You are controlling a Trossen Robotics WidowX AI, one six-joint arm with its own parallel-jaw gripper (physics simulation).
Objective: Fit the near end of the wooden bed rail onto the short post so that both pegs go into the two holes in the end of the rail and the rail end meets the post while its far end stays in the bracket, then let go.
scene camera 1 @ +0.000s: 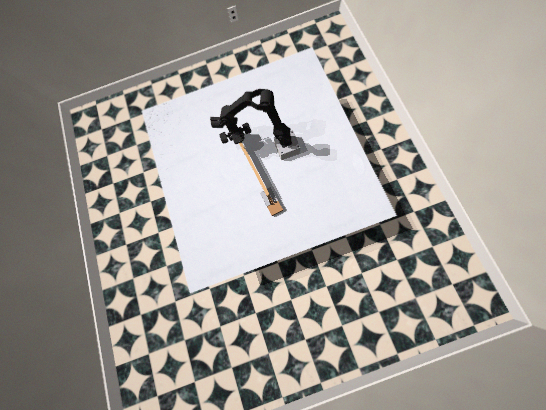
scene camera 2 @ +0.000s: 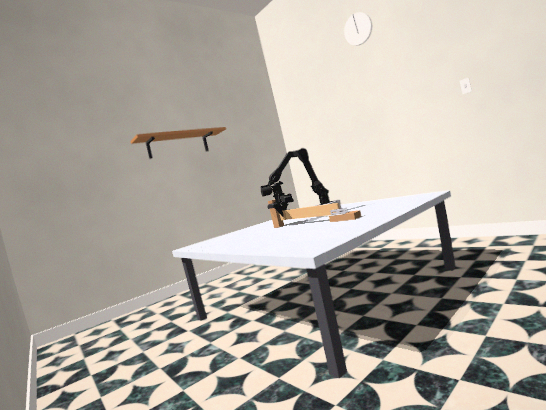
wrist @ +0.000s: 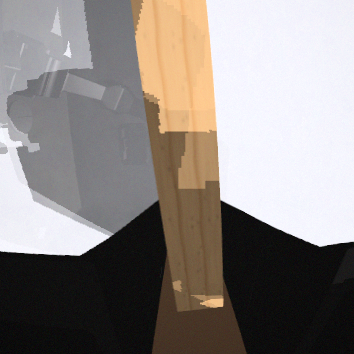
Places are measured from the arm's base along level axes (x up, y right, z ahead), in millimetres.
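Where they show: gripper, fingertip midpoint: (scene camera 2: 284, 216) (wrist: 187, 206); arm's base at its link origin: (scene camera 1: 285, 141) (scene camera 2: 325, 203).
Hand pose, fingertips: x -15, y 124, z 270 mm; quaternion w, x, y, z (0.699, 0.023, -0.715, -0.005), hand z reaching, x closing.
Observation:
Things, the pixels of their centre, and the offset from my fingertips. "pt": a spot on its surface instead. Level surfaces: height alone.
- wooden bed rail at the middle of its body: (scene camera 2: 307, 212) (scene camera 1: 252, 165) dx +4, dy -191, dz -27 mm
- short post at a spot on its surface: (wrist: 197, 332) pt dx +39, dy +39, dz +4 mm
- pale bracket at the middle of its body: (scene camera 2: 339, 213) (scene camera 1: 268, 196) dx -28, dy -406, dz -58 mm
- wooden block at the middle of its body: (scene camera 2: 344, 216) (scene camera 1: 271, 201) dx -47, dy -436, dz -62 mm
- white table at its surface level: dx -65 mm
The wooden bed rail (scene camera 1: 256, 170) (scene camera 2: 312, 211) (wrist: 182, 85) runs lengthwise above the table. My gripper (scene camera 1: 240, 140) (scene camera 2: 283, 209) (wrist: 187, 206) is shut on the rail near its near end. The short post (scene camera 2: 276, 218) (wrist: 197, 332) stands upright at that end; in the wrist view the rail's end edge borders the darker post. The pegs and holes are hidden, and I cannot tell whether the end faces meet. The rail's far end is at the pale bracket (scene camera 2: 339, 211), beside a wooden block (scene camera 1: 275, 209) (scene camera 2: 345, 217); how it sits inside is too small to tell.
The white table (scene camera 1: 220, 240) (scene camera 2: 260, 245) carries the parts. The arm's base (scene camera 1: 291, 150) stands to one side of the rail, and the arm arches over to the near end. A wall shelf (scene camera 2: 177, 135) hangs far behind.

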